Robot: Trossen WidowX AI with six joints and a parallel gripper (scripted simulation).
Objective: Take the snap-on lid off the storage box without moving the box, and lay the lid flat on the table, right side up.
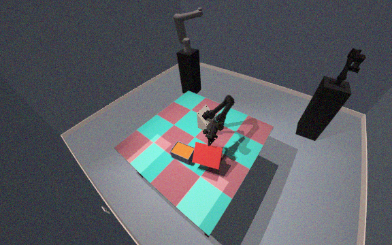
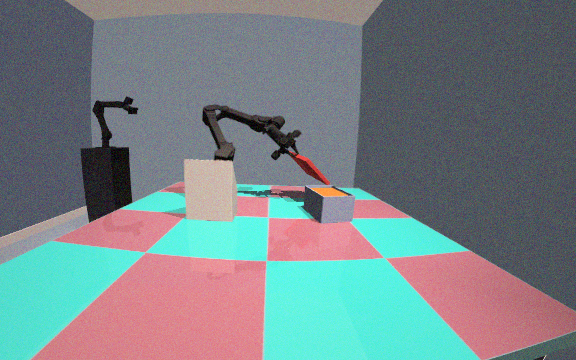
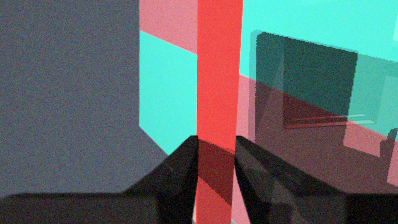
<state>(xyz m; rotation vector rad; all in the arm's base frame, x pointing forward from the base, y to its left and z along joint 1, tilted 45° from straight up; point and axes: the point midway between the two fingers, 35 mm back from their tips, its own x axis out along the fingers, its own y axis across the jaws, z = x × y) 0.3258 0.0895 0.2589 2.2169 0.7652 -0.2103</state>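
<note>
My gripper tip is now 60 mm short of the red lid, 50 mm above it and 20 mm to the right of it. From my gripper tip the other things lie so: grey storage box 240 mm to the right, 180 mm below, 90 mm ahead.
</note>
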